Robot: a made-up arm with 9 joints. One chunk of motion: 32 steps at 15 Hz.
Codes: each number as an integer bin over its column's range. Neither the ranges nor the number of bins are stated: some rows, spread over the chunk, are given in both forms.
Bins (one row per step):
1: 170 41 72 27 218 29 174 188 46
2: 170 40 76 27 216 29 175 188 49
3: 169 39 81 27 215 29 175 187 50
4: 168 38 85 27 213 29 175 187 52
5: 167 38 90 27 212 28 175 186 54
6: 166 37 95 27 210 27 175 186 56
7: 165 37 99 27 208 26 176 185 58
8: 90 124 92 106 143 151 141 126 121
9: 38 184 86 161 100 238 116 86 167
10: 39 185 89 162 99 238 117 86 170
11: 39 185 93 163 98 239 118 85 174
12: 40 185 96 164 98 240 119 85 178
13: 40 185 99 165 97 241 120 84 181
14: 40 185 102 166 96 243 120 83 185
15: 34 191 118 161 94 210 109 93 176
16: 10 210 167 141 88 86 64 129 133
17: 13 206 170 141 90 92 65 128 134
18: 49 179 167 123 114 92 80 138 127
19: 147 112 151 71 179 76 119 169 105
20: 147 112 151 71 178 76 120 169 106
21: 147 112 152 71 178 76 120 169 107
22: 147 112 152 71 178 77 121 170 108
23: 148 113 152 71 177 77 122 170 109
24: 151 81 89 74 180 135 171 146 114
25: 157 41 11 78 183 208 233 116 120
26: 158 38 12 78 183 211 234 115 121
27: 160 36 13 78 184 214 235 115 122
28: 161 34 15 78 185 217 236 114 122
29: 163 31 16 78 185 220 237 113 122
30: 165 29 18 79 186 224 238 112 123
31: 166 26 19 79 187 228 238 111 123
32: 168 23 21 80 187 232 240 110 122
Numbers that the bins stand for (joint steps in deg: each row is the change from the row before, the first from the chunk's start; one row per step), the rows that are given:
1: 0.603 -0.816 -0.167 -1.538 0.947 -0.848 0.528 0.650 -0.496
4: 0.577 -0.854 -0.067 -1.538 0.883 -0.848 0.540 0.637 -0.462
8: -0.457 0.245 -0.013 0.194 -0.012 0.004 0.157 -0.165 -0.081
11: -1.133 1.025 -0.005 1.443 -0.587 0.618 -0.102 -0.703 0.212
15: -1.199 1.102 0.187 1.399 -0.638 0.416 -0.203 -0.598 0.223
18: -1.001 0.948 0.564 0.566 -0.383 -0.408 -0.530 -0.007 -0.048
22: 0.298 0.092 0.448 -0.574 0.436 -0.513 -0.068 0.413 -0.153
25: 0.431 -0.816 -0.635 -0.420 0.500 0.402 1.192 -0.296 -0.086
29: 0.511 -0.944 -0.597 -0.420 0.525 0.486 1.237 -0.335 -0.075
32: 0.577 -1.046 -0.559 -0.376 0.551 0.569 1.271 -0.375 -0.075
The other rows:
2: 0.603 -0.829 -0.136 -1.538 0.921 -0.848 0.540 0.650 -0.479
3: 0.590 -0.841 -0.097 -1.538 0.909 -0.848 0.540 0.637 -0.474
5: 0.564 -0.854 -0.028 -1.538 0.870 -0.855 0.540 0.624 -0.451
6: 0.550 -0.867 0.010 -1.538 0.845 -0.862 0.540 0.624 -0.440
7: 0.537 -0.867 0.041 -1.538 0.819 -0.869 0.551 0.610 -0.429
9: -1.146 1.012 -0.059 1.399 -0.562 0.611 -0.124 -0.690 0.173
10: -1.133 1.025 -0.036 1.421 -0.574 0.611 -0.113 -0.690 0.190
12: -1.120 1.025 0.018 1.465 -0.587 0.625 -0.091 -0.703 0.234
13: -1.120 1.025 0.041 1.487 -0.600 0.632 -0.079 -0.716 0.251
14: -1.120 1.025 0.064 1.509 -0.613 0.646 -0.079 -0.730 0.273
16: -1.517 1.345 0.564 0.961 -0.715 -0.450 -0.710 -0.125 -0.015
17: -1.478 1.294 0.587 0.961 -0.689 -0.408 -0.698 -0.138 -0.009
19: 0.298 0.092 0.441 -0.574 0.448 -0.519 -0.091 0.400 -0.169
20: 0.298 0.092 0.441 -0.574 0.436 -0.519 -0.079 0.400 -0.164
21: 0.298 0.092 0.448 -0.574 0.436 -0.519 -0.079 0.400 -0.158
23: 0.312 0.105 0.448 -0.574 0.423 -0.513 -0.057 0.413 -0.147
24: 0.351 -0.304 -0.036 -0.508 0.461 -0.108 0.495 0.098 -0.120
26: 0.444 -0.854 -0.628 -0.420 0.500 0.423 1.204 -0.309 -0.081
27: 0.471 -0.880 -0.620 -0.420 0.512 0.444 1.215 -0.309 -0.075
28: 0.484 -0.905 -0.605 -0.420 0.525 0.465 1.226 -0.322 -0.075
30: 0.537 -0.969 -0.582 -0.398 0.538 0.514 1.249 -0.349 -0.070
31: 0.550 -1.008 -0.574 -0.398 0.551 0.542 1.249 -0.362 -0.070

